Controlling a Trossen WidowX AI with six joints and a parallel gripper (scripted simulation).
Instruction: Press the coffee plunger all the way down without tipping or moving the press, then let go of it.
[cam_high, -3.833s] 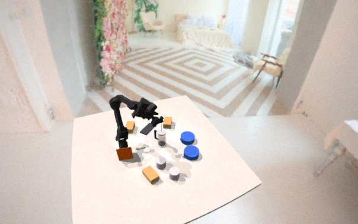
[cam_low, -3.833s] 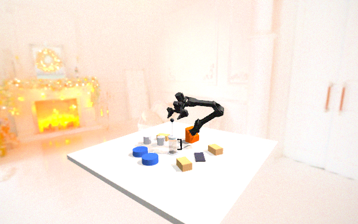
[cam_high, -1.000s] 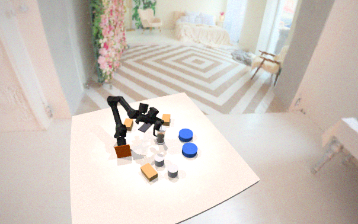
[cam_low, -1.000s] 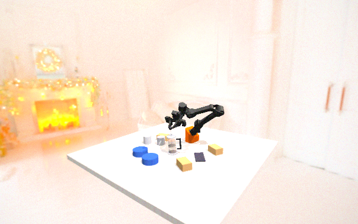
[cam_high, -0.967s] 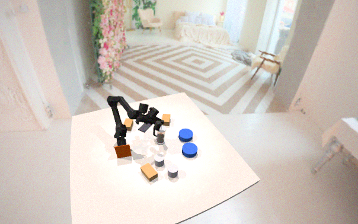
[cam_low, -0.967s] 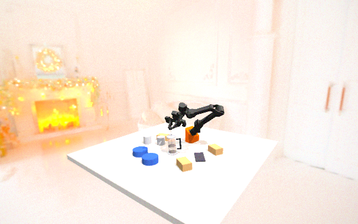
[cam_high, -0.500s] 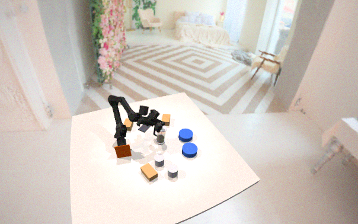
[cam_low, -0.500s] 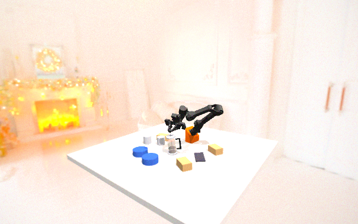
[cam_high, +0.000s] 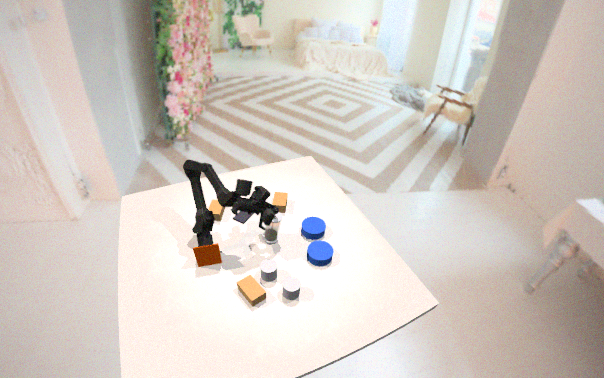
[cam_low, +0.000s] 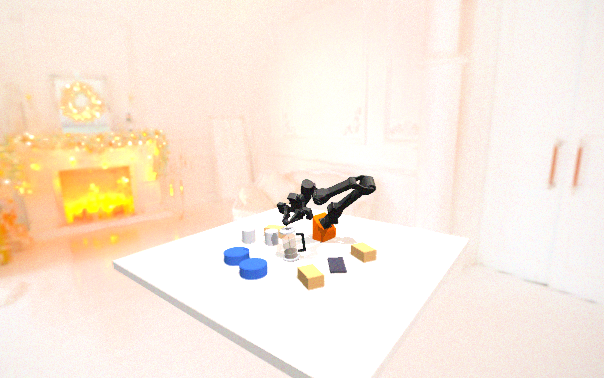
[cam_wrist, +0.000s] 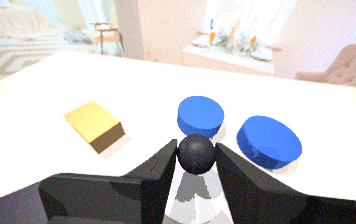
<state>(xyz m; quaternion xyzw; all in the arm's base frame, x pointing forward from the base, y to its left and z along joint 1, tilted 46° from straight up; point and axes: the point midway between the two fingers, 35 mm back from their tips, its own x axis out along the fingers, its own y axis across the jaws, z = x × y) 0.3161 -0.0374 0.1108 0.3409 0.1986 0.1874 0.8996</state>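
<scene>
Now: gripper tip 90 mm above the coffee press, 30 mm past it and 10 mm to the right of it.
</scene>
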